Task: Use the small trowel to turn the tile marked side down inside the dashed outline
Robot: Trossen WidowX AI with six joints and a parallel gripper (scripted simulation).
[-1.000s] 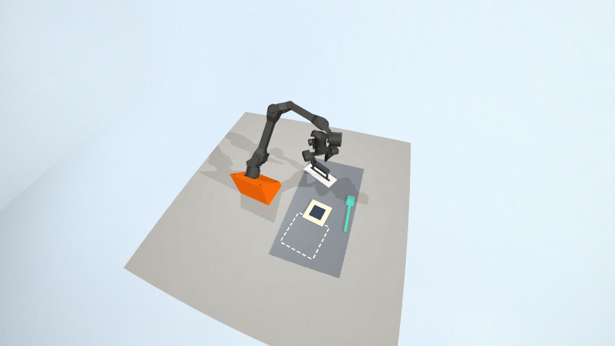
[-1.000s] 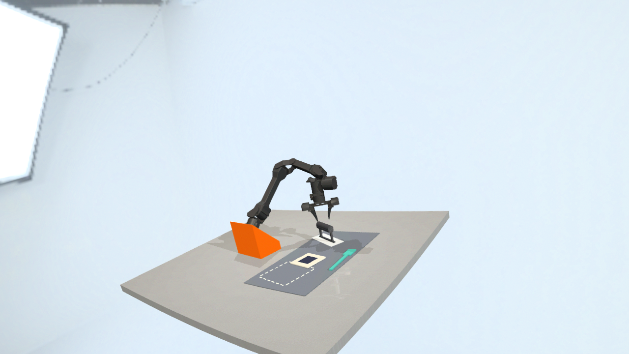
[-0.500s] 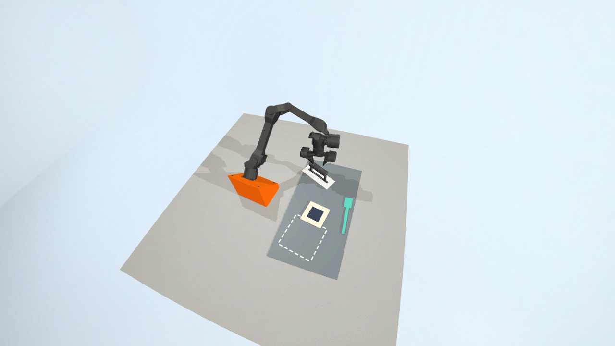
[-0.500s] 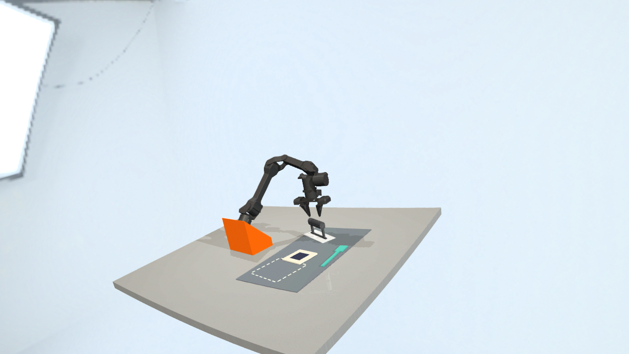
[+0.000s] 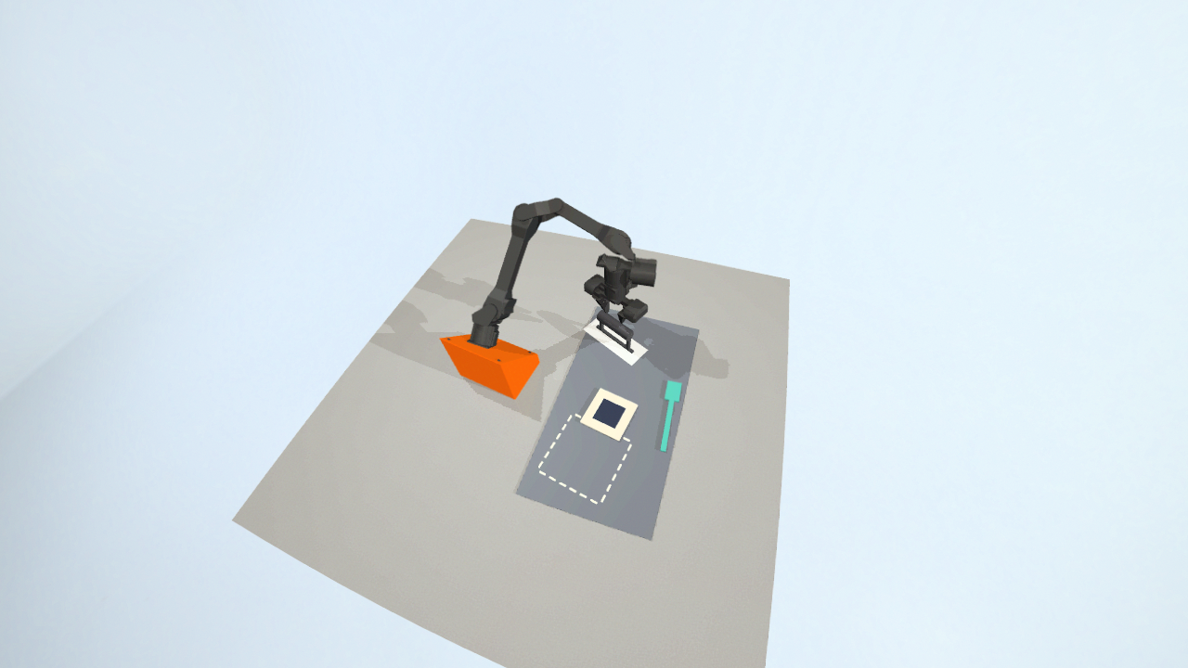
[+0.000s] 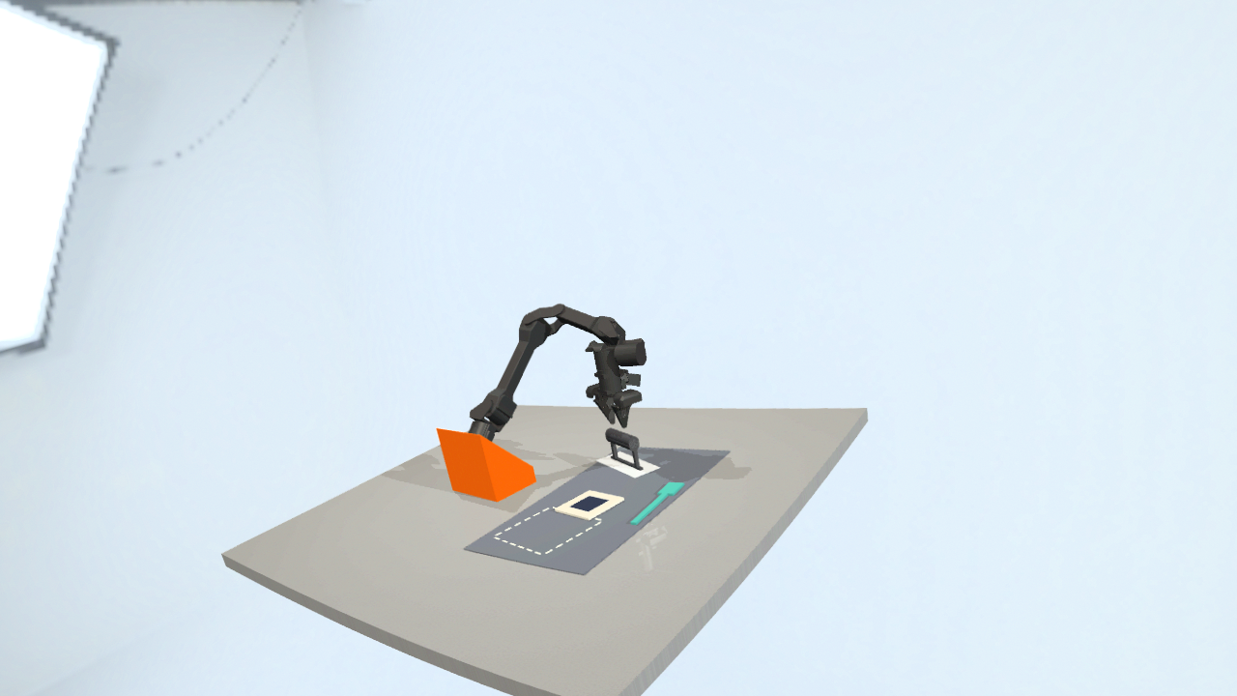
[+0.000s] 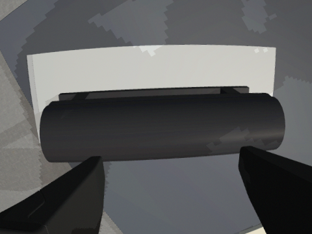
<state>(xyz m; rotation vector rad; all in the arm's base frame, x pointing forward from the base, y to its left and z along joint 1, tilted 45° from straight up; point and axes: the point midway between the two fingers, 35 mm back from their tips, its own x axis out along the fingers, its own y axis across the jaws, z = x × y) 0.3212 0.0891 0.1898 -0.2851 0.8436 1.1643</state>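
Now: the white-bladed tool 7 cm below my gripper tip, 2 cm behind it and 1 cm to the left of it. The rest, counted from my gripper tip: tile 25 cm to the right, 10 cm below, 6 cm ahead; grey mat 20 cm to the right, 13 cm below, 7 cm ahead; teal trowel 21 cm ahead, 18 cm to the right, 10 cm below.
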